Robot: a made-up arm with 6 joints.
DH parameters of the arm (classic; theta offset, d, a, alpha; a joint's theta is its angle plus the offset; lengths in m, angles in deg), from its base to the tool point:
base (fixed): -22.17 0 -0.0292 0
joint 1: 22.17 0.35 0.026 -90
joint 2: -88.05 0 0.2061 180
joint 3: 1.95 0.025 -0.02 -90
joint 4: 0 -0.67 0.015 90
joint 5: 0 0.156 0.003 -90
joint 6: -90 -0.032 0.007 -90
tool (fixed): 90 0.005 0 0
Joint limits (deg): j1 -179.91..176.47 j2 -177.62..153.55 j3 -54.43..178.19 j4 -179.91..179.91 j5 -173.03..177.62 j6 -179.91..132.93
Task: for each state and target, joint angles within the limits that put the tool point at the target. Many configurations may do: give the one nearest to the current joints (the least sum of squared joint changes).
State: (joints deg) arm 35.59 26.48 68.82 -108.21 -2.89 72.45
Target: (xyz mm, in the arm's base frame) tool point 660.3 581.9 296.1
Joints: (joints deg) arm 39.74 51.57 51.33 -108.18 -2.93 72.19
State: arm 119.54 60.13 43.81 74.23 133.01 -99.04
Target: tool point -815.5 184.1 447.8
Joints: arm 167.23 33.94 15.63 86.82 139.54 -99.30
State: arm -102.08 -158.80 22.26 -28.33 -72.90 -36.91
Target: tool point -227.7 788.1 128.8
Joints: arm -87.86 -146.61 45.75 -23.02 -65.36 -34.82
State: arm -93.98 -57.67 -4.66 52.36 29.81 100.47
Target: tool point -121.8 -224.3 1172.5
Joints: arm -92.18 -28.28 26.32 53.41 22.61 100.52
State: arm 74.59 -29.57 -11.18 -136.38 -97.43 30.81
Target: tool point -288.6 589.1 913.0
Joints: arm 103.87 -0.39 38.74 -145.73 -83.00 31.68
